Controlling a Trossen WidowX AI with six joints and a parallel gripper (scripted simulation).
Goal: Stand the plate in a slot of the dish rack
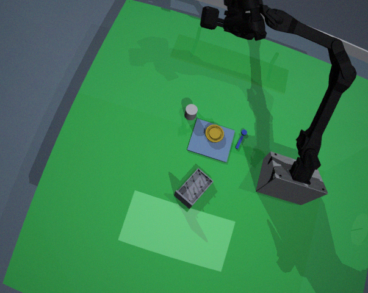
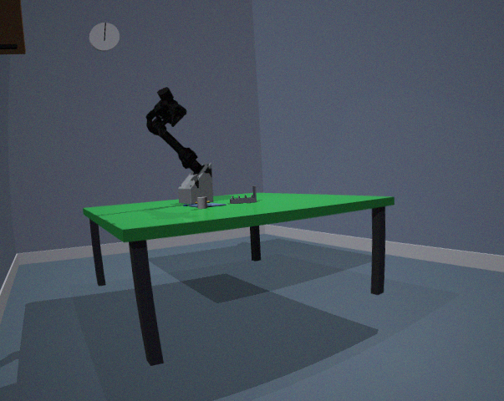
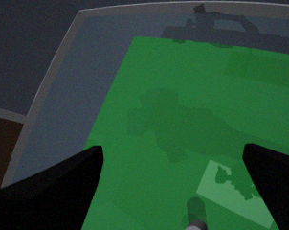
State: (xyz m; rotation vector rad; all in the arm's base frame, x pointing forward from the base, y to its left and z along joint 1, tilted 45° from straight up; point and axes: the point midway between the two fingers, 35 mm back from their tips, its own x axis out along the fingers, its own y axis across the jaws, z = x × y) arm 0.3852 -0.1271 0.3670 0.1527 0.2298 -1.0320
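My gripper tip is 100 mm past the yellow plate, 220 mm to the right of it and 340 mm above it. Also, from my gripper tip: dish rack 70 mm behind, 440 mm to the left, 330 mm below; cup 160 mm to the left, 330 mm below; blue mat 100 mm behind, 240 mm to the left, 350 mm below.
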